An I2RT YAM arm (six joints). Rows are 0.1 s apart.
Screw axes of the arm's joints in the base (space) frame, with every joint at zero. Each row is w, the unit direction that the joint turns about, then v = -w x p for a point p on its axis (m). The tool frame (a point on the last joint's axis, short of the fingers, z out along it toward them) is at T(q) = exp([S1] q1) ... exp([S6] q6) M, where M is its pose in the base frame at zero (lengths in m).
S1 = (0, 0, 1, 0, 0, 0)
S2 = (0, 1, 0, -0.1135, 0, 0.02)
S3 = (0, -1, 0, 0.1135, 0, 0.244)
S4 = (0, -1, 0, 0.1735, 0, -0.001)
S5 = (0, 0, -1, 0, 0.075, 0)
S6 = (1, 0, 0, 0, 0.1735, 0)
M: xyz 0.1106 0 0.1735 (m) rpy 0 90 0 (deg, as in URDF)
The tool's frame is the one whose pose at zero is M.
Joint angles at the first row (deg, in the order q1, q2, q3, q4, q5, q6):
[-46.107, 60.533, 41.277, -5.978, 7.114, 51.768]
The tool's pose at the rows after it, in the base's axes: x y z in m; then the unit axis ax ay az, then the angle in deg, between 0 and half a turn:
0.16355 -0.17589 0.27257 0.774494 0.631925 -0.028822 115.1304
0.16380 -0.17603 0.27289 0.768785 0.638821 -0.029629 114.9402
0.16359 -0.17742 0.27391 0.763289 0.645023 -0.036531 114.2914
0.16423 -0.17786 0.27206 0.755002 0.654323 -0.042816 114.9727
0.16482 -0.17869 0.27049 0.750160 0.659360 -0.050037 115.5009
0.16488 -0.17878 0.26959 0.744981 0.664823 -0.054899 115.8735
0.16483 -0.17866 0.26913 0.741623 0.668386 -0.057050 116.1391
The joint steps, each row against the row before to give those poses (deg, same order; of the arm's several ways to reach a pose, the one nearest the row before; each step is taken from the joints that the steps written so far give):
[0.000, 0.001, 0.000, 0.000, -0.524, -0.481]
[-0.045, 0.020, 0.000, 0.240, -0.438, -0.809]
[-0.284, 0.087, -0.001, 0.788, -0.131, -1.202]
[0.022, 0.351, 0.000, -0.284, -0.109, -1.289]
[0.001, 0.393, 0.024, -0.111, 0.241, -0.918]
[-0.001, 0.110, -0.023, -0.196, 0.021, -0.853]
[0.001, 0.021, 0.000, -0.219, -0.064, -0.502]

